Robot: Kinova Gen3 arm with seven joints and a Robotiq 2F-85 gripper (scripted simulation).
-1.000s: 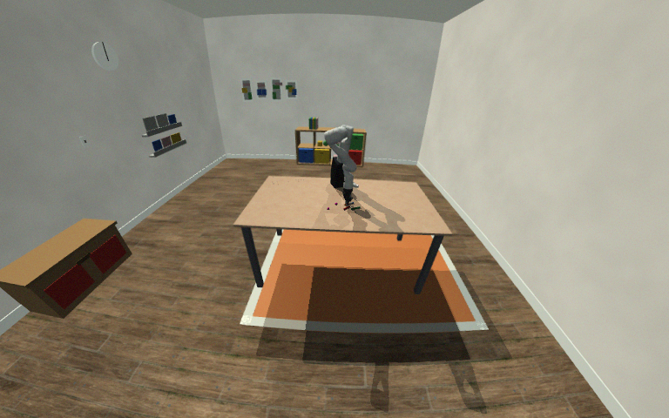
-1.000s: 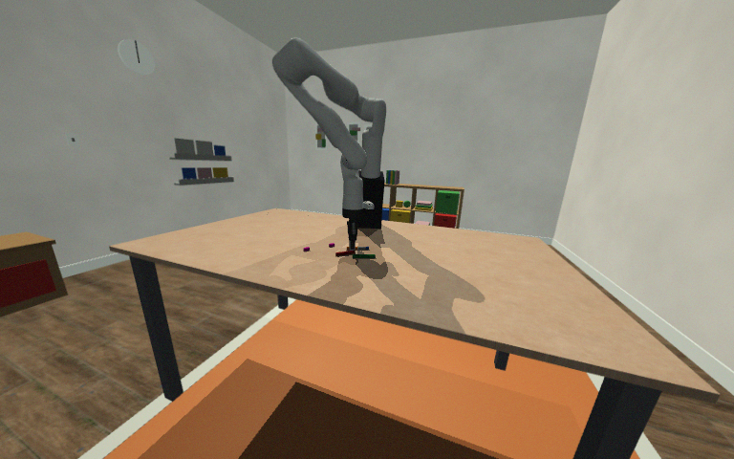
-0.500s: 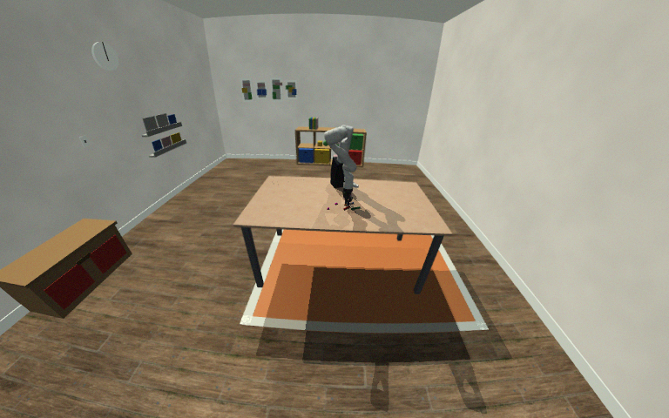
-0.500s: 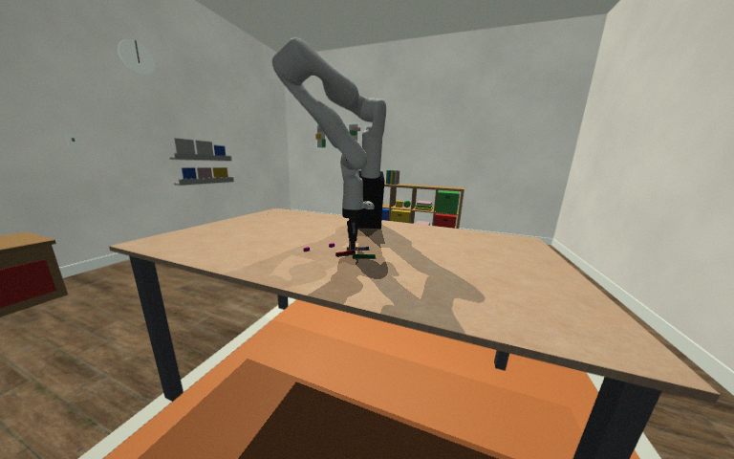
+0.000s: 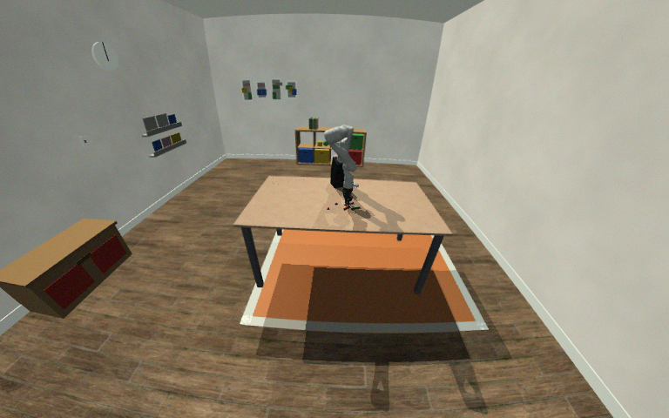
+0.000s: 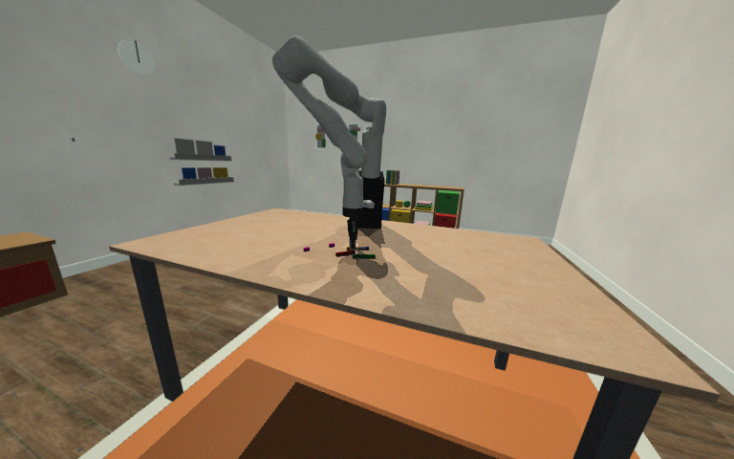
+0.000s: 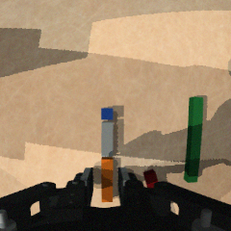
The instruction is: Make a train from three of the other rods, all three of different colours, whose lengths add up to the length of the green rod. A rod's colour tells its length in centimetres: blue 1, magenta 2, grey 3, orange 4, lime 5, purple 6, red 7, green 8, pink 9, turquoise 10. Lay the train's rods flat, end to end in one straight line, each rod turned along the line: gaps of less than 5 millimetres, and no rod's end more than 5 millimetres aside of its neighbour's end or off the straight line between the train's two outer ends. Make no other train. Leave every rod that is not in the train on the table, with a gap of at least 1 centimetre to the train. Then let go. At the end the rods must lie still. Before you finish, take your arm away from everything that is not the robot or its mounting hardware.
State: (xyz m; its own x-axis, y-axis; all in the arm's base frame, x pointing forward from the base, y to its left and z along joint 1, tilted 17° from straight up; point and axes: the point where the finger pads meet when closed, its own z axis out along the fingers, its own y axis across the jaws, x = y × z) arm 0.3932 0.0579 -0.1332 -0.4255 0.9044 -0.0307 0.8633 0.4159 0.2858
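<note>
Right now my hand is 2 cm above the orange rod. Also, from my hand: grey rod 3 cm to the left, 2 cm below, 1 cm behind; red rod 6 cm ahead, 2 cm below; blue rod 5 cm to the left, 2 cm below, 2 cm behind.
</note>
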